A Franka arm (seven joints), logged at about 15 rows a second.
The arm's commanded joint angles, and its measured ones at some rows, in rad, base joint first. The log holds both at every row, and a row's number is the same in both.
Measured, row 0: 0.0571 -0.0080 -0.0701 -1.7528 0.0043 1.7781 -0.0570
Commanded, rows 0 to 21: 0.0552 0.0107 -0.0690 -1.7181 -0.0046 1.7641 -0.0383; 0.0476 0.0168 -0.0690 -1.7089 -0.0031 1.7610 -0.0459; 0.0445 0.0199 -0.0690 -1.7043 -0.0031 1.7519 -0.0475; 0.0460 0.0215 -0.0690 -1.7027 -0.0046 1.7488 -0.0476; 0.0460 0.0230 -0.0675 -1.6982 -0.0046 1.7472 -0.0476; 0.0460 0.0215 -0.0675 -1.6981 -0.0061 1.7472 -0.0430; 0.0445 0.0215 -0.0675 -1.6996 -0.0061 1.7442 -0.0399; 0.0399 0.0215 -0.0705 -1.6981 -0.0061 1.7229 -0.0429; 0.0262 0.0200 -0.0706 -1.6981 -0.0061 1.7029 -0.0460; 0.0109 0.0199 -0.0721 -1.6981 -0.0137 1.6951 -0.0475; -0.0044 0.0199 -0.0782 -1.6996 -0.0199 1.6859 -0.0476; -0.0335 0.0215 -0.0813 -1.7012 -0.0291 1.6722 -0.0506; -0.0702 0.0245 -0.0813 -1.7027 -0.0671 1.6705 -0.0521; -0.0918 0.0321 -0.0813 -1.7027 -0.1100 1.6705 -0.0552; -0.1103 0.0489 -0.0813 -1.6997 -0.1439 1.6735 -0.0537; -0.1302 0.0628 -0.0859 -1.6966 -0.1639 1.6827 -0.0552; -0.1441 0.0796 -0.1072 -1.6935 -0.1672 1.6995 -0.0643; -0.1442 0.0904 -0.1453 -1.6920 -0.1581 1.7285 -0.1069; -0.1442 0.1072 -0.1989 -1.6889 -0.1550 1.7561 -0.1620; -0.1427 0.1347 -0.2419 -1.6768 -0.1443 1.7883 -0.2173; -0.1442 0.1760 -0.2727 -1.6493 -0.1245 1.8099 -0.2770; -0.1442 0.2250 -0.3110 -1.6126 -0.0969 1.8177 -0.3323
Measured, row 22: -0.1458 0.1051 -0.2254 -1.7184 -0.1397 1.7934 -0.1899
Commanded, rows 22 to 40: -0.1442 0.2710 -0.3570 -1.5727 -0.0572 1.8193 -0.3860; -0.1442 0.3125 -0.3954 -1.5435 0.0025 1.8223 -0.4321; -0.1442 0.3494 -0.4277 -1.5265 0.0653 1.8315 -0.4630; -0.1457 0.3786 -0.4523 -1.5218 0.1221 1.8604 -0.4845; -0.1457 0.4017 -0.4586 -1.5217 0.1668 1.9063 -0.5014; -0.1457 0.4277 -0.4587 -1.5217 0.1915 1.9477 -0.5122; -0.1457 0.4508 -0.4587 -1.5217 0.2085 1.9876 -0.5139; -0.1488 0.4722 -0.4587 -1.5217 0.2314 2.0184 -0.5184; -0.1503 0.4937 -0.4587 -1.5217 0.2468 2.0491 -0.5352; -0.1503 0.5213 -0.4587 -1.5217 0.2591 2.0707 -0.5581; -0.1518 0.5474 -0.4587 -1.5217 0.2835 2.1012 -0.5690; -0.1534 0.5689 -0.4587 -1.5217 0.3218 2.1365 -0.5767; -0.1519 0.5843 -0.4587 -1.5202 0.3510 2.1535 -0.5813; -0.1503 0.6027 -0.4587 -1.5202 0.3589 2.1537 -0.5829; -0.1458 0.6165 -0.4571 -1.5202 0.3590 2.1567 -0.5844; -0.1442 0.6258 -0.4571 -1.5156 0.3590 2.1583 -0.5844; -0.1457 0.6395 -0.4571 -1.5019 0.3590 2.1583 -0.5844; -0.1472 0.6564 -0.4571 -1.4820 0.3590 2.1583 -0.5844; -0.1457 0.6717 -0.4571 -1.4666 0.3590 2.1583 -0.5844
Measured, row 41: -0.1471 0.6191 -0.4476 -1.5395 0.3241 2.1611 -0.5516
